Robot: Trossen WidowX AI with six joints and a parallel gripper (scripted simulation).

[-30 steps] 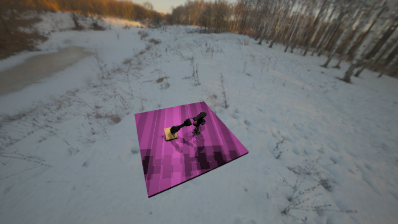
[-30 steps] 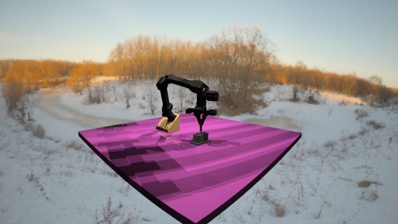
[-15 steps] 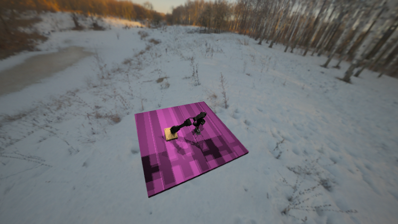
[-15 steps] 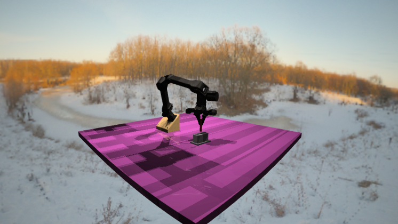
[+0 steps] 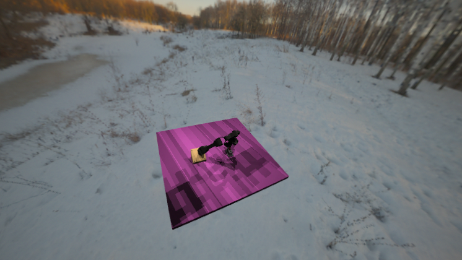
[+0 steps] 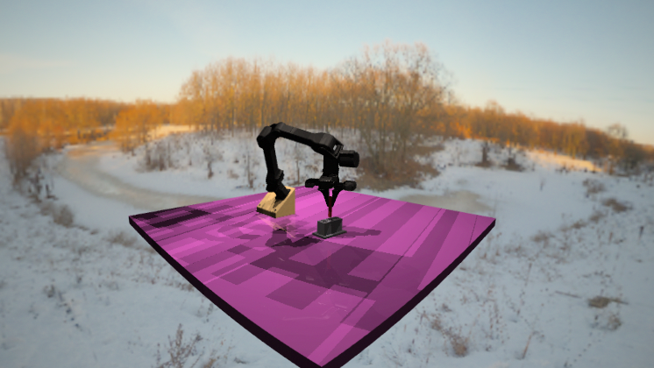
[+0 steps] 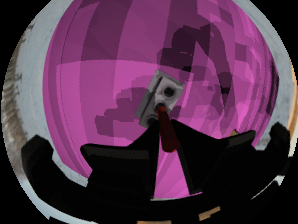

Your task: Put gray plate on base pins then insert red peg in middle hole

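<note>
Right now my gripper tip is 60 mm above the gray plate. Also, from my gripper tip: red peg right at my gripper tip; dark flat base 100 mm below.
</note>
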